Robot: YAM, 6 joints.
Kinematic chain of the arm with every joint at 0, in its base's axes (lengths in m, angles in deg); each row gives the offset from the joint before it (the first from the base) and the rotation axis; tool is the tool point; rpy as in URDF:
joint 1: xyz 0 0 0.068 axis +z
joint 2: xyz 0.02 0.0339 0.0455 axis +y
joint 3: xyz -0.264 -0.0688 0 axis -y
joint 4: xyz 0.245 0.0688 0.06 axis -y
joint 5: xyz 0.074 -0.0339 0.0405 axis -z
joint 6: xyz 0.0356 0 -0.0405 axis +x
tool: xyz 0 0 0 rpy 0 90 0
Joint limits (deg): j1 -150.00..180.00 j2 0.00..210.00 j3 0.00..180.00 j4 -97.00..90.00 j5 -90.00..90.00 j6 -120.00..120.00
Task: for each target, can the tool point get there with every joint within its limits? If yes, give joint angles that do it. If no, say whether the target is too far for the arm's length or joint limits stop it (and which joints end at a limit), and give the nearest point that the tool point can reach.
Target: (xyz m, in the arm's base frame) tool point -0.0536 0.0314 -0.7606
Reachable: no: too far | nearest point -0.1384 0.0811 -0.3694 | short by 0.403 m
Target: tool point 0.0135 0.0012 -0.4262
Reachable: no: joint limits stop it (at a limit: joint 2) | nearest point 0.0676 0.0060 -0.3320 | short by 0.109 m
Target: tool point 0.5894 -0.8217 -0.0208
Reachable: no: too far | nearest point 0.3731 -0.5202 0.0295 | short by 0.374 m
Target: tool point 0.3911 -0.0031 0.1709
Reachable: yes | joints 1.98 122.67 94.98 -71.33 27.89 14.67
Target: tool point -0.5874 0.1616 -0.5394
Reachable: no: too far | nearest point -0.4383 0.1206 -0.3160 | short by 0.272 m
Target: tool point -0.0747 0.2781 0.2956
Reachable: yes | joints 111.88 79.49 60.59 -22.23 74.66 33.59
